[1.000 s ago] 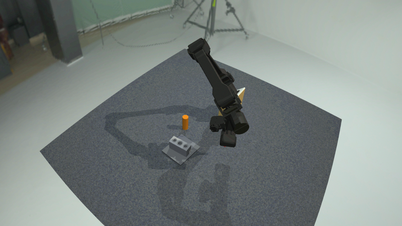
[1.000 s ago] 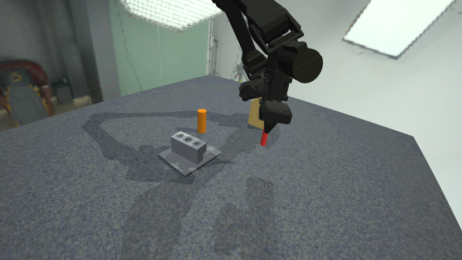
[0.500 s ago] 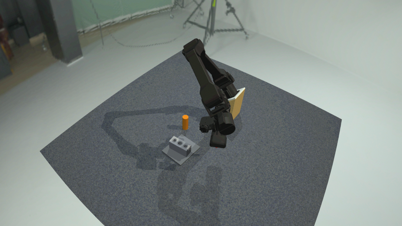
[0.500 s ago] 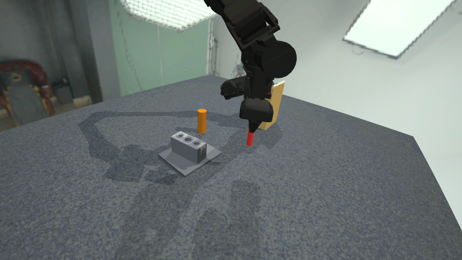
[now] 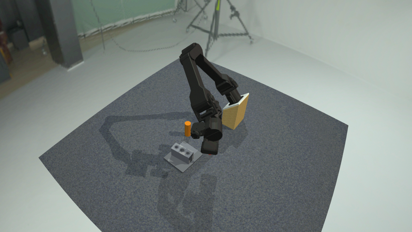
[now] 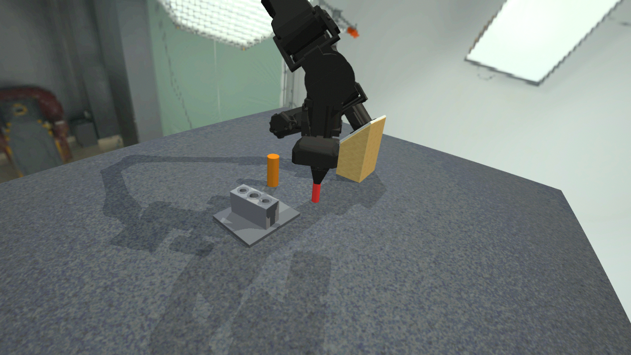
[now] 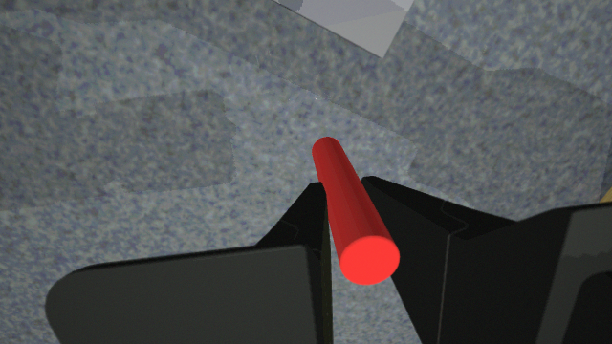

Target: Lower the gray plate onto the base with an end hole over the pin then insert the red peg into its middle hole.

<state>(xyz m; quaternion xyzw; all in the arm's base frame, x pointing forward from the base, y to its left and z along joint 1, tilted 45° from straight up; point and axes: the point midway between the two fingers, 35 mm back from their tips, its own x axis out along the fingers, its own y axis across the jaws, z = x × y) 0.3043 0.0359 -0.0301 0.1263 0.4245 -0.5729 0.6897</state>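
My gripper tip is 4 cm short of the gray plate, 11 cm to the left of it and 7 cm above it. The rest, counted from my gripper tip: flat gray base (4 cm ahead, 10 cm to the right, 11 cm below); then orange cylinder (9 cm behind, 18 cm to the right, 8 cm below); then red peg (right at my gripper tip).
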